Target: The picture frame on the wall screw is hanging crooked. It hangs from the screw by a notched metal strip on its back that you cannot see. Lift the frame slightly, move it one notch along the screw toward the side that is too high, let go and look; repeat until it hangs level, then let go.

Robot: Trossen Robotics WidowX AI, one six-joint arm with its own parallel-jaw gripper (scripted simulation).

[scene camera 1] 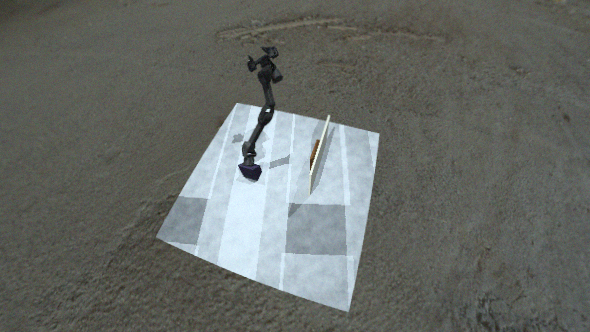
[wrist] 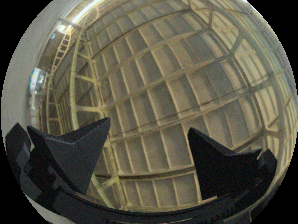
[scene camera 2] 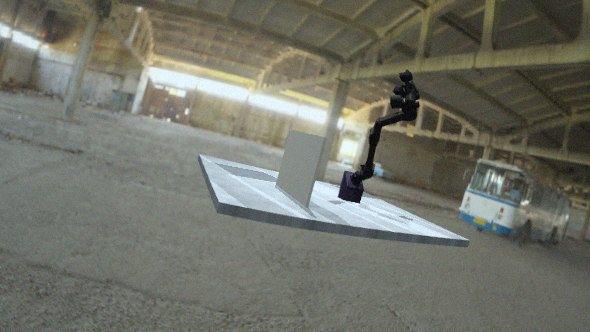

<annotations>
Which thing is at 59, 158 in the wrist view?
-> My gripper.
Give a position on a thin upright wall panel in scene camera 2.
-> At 303, 152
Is my gripper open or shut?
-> Open.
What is my gripper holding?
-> Nothing.
</annotations>
